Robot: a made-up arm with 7 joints.
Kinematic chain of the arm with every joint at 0, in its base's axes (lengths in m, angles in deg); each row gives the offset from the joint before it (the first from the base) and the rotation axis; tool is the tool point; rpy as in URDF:
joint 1: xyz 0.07 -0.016 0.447 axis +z
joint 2: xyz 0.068 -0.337 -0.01 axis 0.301 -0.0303 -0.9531
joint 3: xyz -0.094 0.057 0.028 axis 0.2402 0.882 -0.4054
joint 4: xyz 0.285 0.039 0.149 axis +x
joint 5: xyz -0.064 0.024 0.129 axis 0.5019 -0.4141 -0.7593
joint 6: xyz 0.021 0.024 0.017 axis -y
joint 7: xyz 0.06 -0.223 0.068 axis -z
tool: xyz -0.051 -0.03 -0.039 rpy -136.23 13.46 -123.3
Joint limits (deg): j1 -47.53..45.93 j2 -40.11..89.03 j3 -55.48..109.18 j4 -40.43..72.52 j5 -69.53..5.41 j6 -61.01..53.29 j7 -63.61..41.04
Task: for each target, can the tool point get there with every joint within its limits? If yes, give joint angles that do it. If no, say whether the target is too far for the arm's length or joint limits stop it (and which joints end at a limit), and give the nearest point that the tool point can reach.
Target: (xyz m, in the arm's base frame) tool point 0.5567 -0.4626 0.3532
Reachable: yes | joints 21.92 -13.54 54.41 41.86 -29.61 18.88 5.46
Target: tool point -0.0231 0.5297 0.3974
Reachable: no: joint limits stop it (at a limit: joint 1, joint 2, joint 4, joint 5, joint 7) | nearest point 0.2417 0.3065 0.5675 | short by 0.386 m
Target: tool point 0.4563 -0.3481 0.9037
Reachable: yes | joints 7.18 17.76 -7.70 -19.63 -43.93 -8.83 -25.85
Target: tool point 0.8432 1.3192 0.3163
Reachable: no: too far | nearest point 0.5100 0.2907 0.4314 | short by 1.087 m
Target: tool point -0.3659 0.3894 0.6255
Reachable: no: joint limits stop it (at a limit: joint 1, joint 2, joint 3, joint 4, joint 5, joint 7) | nearest point -0.1697 0.1703 0.8188 | short by 0.352 m
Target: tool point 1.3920 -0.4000 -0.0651
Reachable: no: too far | nearest point 0.8087 -0.2901 0.2263 | short by 0.661 m
